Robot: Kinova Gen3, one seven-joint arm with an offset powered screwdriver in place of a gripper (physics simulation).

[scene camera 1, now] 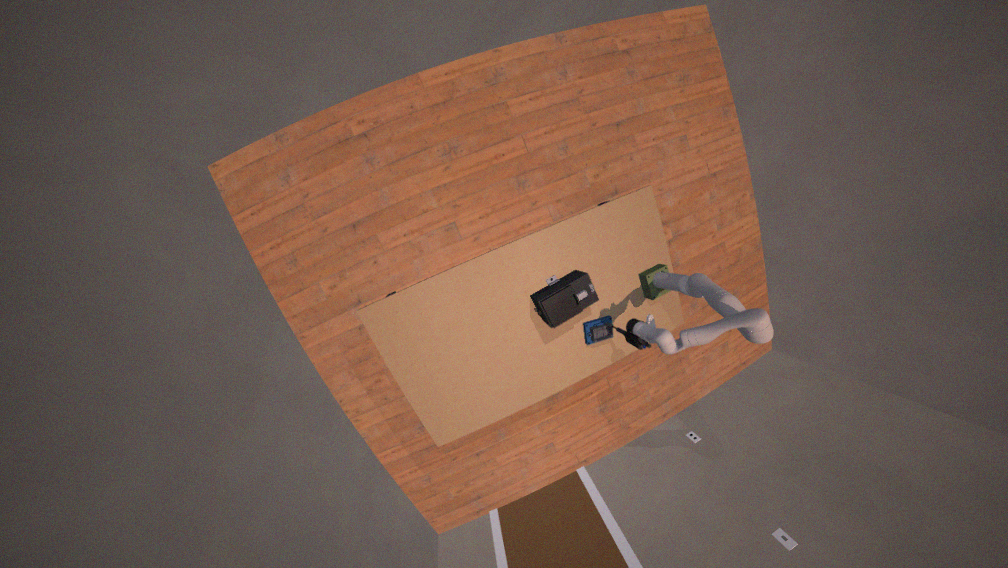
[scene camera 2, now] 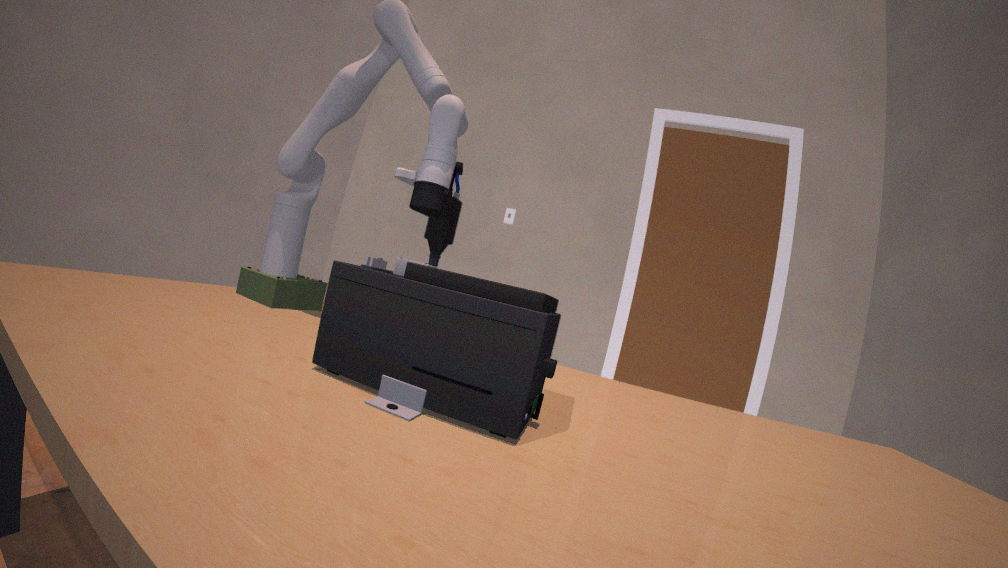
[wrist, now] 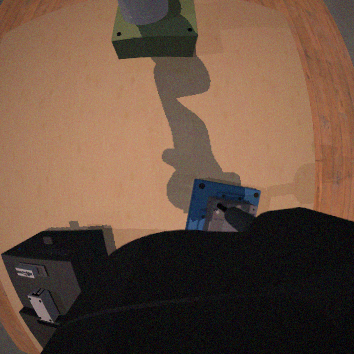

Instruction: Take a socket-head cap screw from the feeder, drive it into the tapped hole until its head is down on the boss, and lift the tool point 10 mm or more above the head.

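Observation:
My gripper, a black powered screwdriver [scene camera 1: 613,325] [scene camera 2: 433,261] [wrist: 220,206], points down at the workpiece; in the wrist view its dark tip overlaps the upper left part of the grey block. The grey block [scene camera 1: 600,330] [wrist: 214,220] sits on a blue fixture plate [scene camera 1: 587,337] [wrist: 199,200]. The black feeder [scene camera 1: 562,301] [scene camera 2: 437,345] [wrist: 50,267] stands beside the plate, with a silver block [wrist: 44,305] on it. The tapped hole, any screw at the tip and the gap between tip and block are too small or hidden to tell. The feeder hides the workpiece in scene camera 2.
The arm's green base [scene camera 1: 651,283] [scene camera 2: 282,292] [wrist: 155,46] stands on the table near the feeder and plate. A small grey angle bracket [scene camera 1: 552,280] [scene camera 2: 403,395] lies against the feeder's far side from the plate. The arm's shadow crosses the table between base and plate.

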